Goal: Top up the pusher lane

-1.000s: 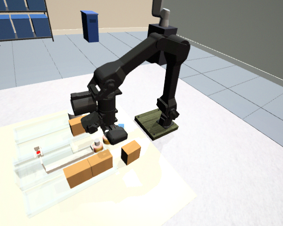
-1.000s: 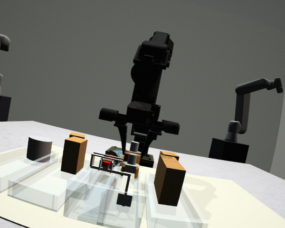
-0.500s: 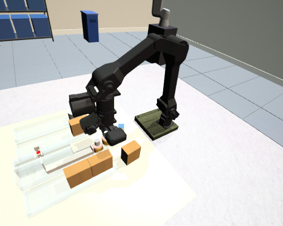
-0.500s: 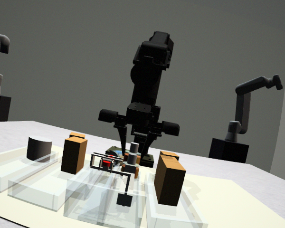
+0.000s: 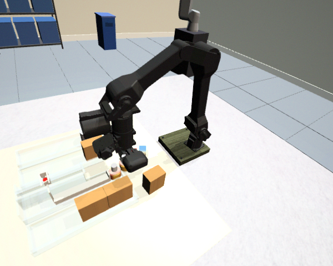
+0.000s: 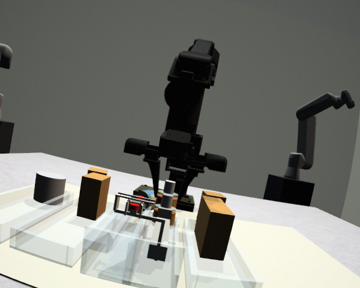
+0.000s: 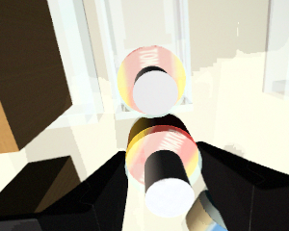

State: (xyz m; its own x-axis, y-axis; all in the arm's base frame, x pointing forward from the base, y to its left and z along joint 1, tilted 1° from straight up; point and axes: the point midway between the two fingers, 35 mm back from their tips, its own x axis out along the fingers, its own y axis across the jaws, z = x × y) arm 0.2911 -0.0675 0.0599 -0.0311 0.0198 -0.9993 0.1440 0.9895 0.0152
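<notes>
My gripper tip is now 180 mm short of the clear sprung lane, 50 mm to the left of it and 30 mm above it. Also, from my gripper tip: grey cylinder: 20 mm ahead, 220 mm to the right, 20 mm below; red mark: 220 mm ahead, 70 mm to the right, 20 mm above.
</notes>
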